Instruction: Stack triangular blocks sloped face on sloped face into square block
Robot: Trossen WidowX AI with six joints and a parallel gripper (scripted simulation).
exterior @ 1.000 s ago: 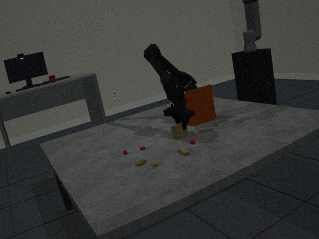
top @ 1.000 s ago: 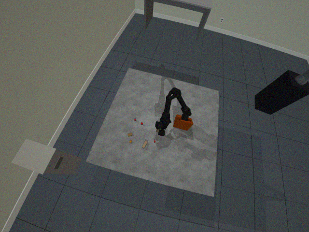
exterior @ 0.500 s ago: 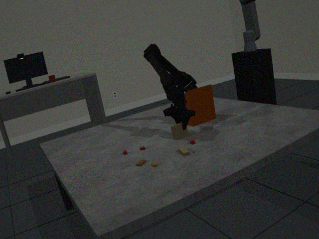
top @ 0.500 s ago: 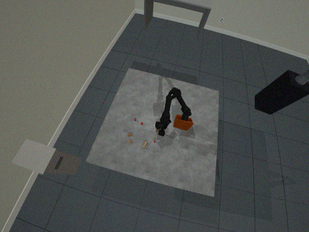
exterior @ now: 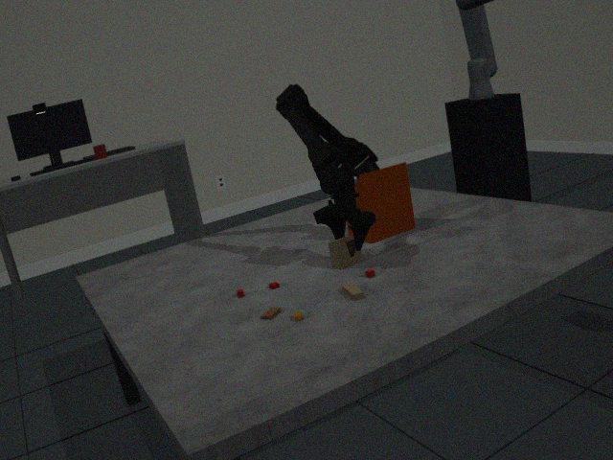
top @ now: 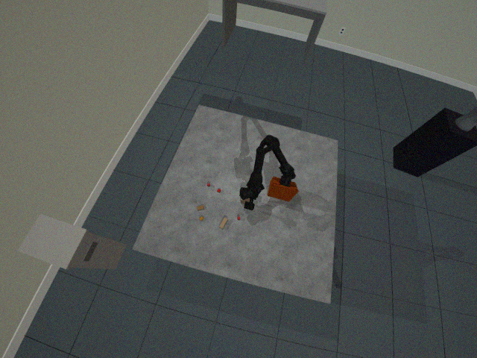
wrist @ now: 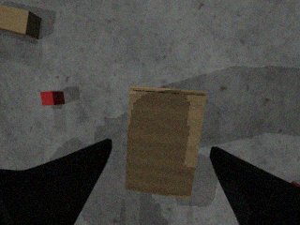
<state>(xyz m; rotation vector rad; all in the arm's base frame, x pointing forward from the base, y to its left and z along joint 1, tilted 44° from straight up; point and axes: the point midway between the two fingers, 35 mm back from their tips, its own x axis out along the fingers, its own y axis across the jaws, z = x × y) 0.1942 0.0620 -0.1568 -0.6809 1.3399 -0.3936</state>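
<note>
Right now the triangular block is 10 mm above my gripper tip. From my gripper tip the other things lie so: small orange cube: 250 mm ahead, 230 mm to the left, 30 mm below; brown plank: 290 mm ahead, 160 mm to the left, 40 mm below; tan plank: 210 mm to the left, 100 mm ahead, 30 mm below.
</note>
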